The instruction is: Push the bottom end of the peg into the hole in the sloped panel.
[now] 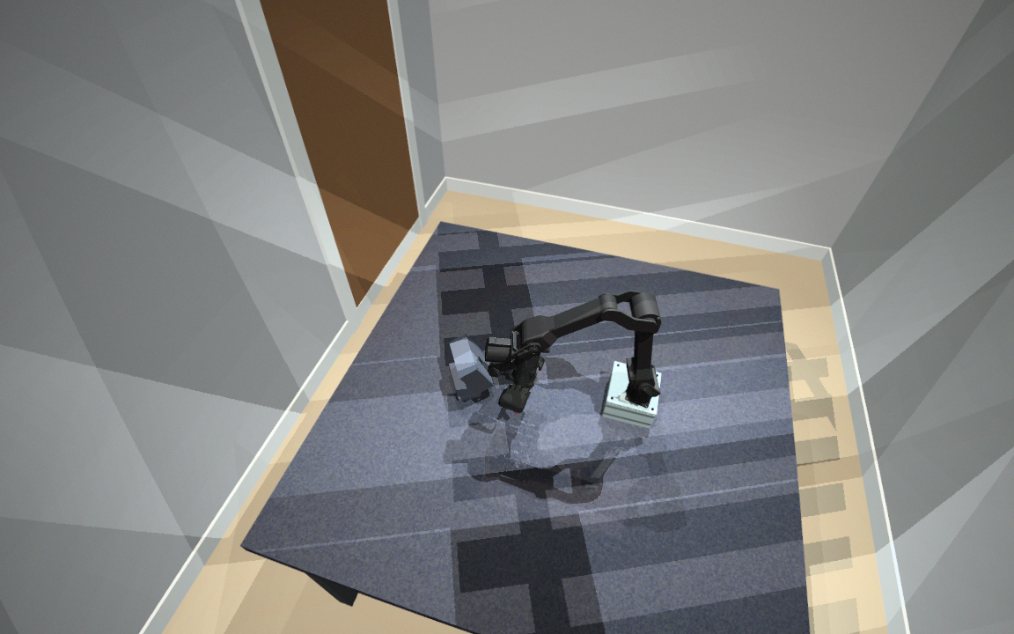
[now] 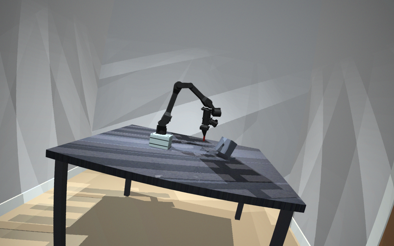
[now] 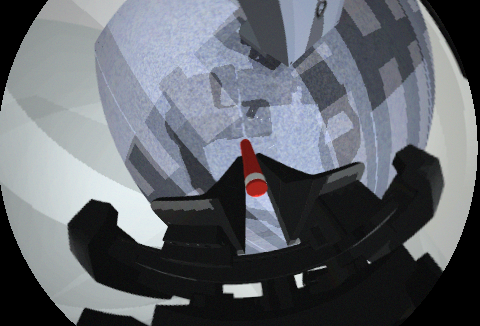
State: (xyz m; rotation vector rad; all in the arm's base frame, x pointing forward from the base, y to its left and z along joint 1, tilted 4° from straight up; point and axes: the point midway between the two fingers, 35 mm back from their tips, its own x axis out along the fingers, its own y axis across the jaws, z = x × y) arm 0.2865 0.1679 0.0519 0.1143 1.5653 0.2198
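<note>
My gripper tip is 180 mm short of the grey sloped panel, 80 mm to the left of it and 30 mm above it. Round my gripper tip: red round peg (20 mm above).
</note>
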